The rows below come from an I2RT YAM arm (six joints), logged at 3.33 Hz.
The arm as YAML. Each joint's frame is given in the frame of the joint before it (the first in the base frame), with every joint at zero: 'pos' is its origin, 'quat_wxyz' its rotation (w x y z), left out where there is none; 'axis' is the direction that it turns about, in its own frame. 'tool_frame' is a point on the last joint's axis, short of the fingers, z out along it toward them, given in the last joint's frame.
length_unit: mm
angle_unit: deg
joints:
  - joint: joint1
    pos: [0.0, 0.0, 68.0]
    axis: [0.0, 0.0, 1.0]
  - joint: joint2
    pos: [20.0, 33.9, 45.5]
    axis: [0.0, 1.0, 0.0]
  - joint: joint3
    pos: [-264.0, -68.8, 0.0]
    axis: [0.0, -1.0, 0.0]
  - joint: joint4
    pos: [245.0, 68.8, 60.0]
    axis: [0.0, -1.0, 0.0]
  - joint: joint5
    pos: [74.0, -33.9, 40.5]
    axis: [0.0, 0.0, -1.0]
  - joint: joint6
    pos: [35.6, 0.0, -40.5]
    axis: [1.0, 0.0, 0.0]
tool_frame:
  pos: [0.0, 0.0, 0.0]
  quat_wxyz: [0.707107, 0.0, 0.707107, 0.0]
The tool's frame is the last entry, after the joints.
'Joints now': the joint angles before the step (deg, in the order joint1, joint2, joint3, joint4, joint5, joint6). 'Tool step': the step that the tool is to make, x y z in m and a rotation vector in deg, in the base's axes. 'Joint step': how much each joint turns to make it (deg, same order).
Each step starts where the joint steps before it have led.
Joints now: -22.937 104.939 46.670 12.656 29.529 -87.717
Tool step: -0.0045 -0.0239 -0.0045 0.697 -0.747 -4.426
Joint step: -3.947 2.025 1.504 0.340 -0.343 1.152
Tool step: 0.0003 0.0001 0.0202 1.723 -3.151 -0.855
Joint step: -0.106 -3.426 1.387 -4.196 -1.588 2.969
